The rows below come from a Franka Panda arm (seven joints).
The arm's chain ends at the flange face. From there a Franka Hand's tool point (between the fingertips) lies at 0.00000 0.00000 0.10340 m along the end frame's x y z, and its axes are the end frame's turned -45 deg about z.
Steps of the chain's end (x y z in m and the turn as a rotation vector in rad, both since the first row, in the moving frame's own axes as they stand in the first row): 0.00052, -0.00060, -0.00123, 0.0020, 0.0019, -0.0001; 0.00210, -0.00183, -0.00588, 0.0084, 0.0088, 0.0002; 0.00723, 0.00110, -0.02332, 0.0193, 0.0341, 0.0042; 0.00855, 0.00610, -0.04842, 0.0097, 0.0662, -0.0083; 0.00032, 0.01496, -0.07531, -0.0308, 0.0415, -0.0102; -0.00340, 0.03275, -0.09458, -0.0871, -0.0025, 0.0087; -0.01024, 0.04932, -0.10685, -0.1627, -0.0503, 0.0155; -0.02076, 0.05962, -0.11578, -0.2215, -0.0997, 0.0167; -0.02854, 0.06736, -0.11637, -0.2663, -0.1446, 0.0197
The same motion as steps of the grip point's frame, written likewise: 0.00108, -0.00006, -0.00123, 0.0001, 0.0028, -0.0001; 0.00404, 0.00022, -0.00589, -0.0003, 0.0122, 0.0002; 0.00824, 0.00698, -0.02340, -0.0105, 0.0378, 0.0042; 0.00729, 0.01446, -0.04865, -0.0400, 0.0537, -0.0083; -0.00954, 0.01608, -0.07545, -0.0511, 0.0076, -0.0102; -0.03213, 0.02690, -0.09497, -0.0598, -0.0634, 0.0087; -0.05768, 0.03569, -0.10835, -0.0795, -0.1506, 0.0155; -0.08016, 0.03610, -0.11882, -0.0861, -0.2271, 0.0167; -0.09748, 0.03592, -0.12108, -0.0861, -0.2906, 0.0197
